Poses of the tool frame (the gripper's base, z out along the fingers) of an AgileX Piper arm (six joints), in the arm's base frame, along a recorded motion.
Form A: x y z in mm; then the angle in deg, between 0 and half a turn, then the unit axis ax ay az.
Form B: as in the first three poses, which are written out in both.
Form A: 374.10, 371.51, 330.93, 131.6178, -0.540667, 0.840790, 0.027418
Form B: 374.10, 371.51, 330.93, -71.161, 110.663, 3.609
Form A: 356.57, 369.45, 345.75, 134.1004, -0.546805, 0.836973, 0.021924
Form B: 356.57, 369.45, 345.75, -73.327, 112.238, 2.940
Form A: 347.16, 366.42, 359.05, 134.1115, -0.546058, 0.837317, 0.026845
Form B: 347.16, 366.42, 359.05, -73.233, 112.294, 3.600
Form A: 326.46, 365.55, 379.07, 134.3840, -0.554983, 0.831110, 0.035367
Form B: 326.46, 365.55, 379.07, -74.581, 111.688, 4.753
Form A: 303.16, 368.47, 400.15, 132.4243, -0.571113, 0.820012, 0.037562
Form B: 303.16, 368.47, 400.15, -75.629, 108.589, 4.974
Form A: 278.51, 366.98, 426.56, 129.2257, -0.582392, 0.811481, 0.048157
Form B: 278.51, 366.98, 426.56, -75.260, 104.864, 6.223
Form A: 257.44, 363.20, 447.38, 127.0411, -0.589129, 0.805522, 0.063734
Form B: 257.44, 363.20, 447.38, -74.844, 102.334, 8.097
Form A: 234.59, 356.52, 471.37, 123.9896, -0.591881, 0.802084, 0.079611
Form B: 234.59, 356.52, 471.37, -73.387, 99.450, 9.871
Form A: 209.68, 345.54, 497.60, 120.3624, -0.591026, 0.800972, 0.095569
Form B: 209.68, 345.54, 497.60, -71.137, 96.407, 11.503
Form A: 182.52, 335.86, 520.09, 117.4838, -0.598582, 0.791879, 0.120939
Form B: 182.52, 335.86, 520.09, -70.324, 93.033, 14.208
